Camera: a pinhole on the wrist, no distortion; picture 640 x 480 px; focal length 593.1 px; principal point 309.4 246.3 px. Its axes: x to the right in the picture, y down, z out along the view. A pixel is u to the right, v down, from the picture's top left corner.
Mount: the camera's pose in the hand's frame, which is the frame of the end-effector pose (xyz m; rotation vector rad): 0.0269 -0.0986 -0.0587 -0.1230 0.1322 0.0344
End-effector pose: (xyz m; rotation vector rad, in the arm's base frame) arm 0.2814 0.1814 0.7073 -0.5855 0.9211 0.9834
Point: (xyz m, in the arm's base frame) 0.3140 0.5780 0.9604
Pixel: 169.1 457.3
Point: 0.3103 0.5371 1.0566
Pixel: 50.8 440.8
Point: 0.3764 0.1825 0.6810
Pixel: 369.2 274.9
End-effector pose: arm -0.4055 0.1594 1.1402 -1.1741 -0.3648 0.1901
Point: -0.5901 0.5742 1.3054
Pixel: 200.1 280.0
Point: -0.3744 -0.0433 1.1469
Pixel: behind the camera
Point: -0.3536 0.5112 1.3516
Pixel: 473.3 221.0
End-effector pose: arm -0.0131 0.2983 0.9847 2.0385 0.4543 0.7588
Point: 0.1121 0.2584 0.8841
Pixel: 260.0 283.8
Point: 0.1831 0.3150 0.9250
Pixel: 528.8 288.6
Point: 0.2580 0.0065 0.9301
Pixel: 227.3 456.8
